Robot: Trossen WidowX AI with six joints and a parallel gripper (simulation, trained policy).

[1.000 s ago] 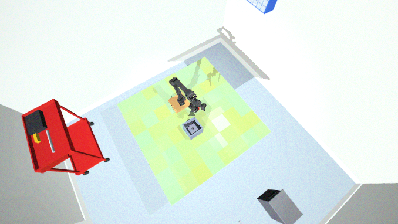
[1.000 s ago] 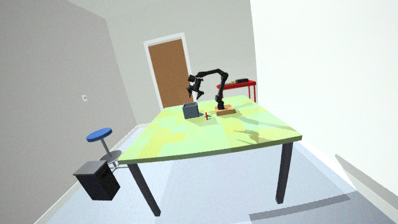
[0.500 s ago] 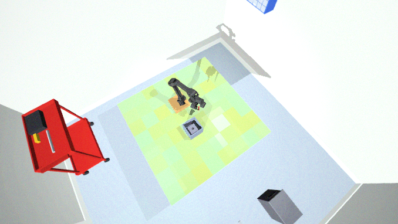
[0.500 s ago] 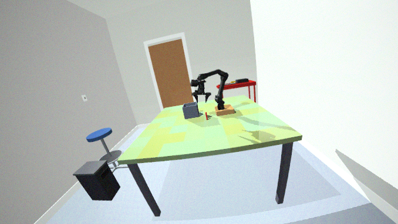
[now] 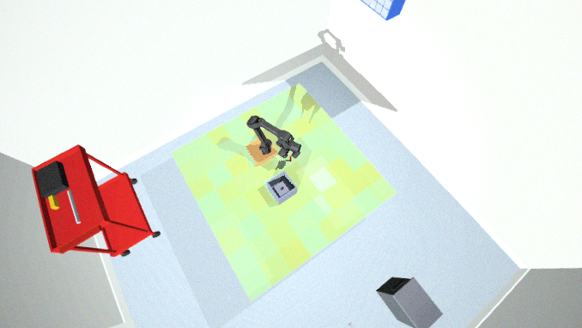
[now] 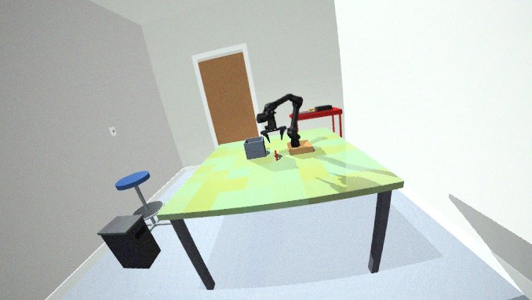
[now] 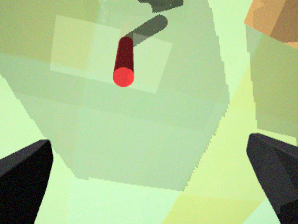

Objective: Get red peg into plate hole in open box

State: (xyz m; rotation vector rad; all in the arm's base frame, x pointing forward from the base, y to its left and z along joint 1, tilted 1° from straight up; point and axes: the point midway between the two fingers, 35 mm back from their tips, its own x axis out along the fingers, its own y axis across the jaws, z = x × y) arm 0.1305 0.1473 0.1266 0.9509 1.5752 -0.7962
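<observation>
My gripper tip is 1 cm short of the red peg and 10 cm above it.
</observation>
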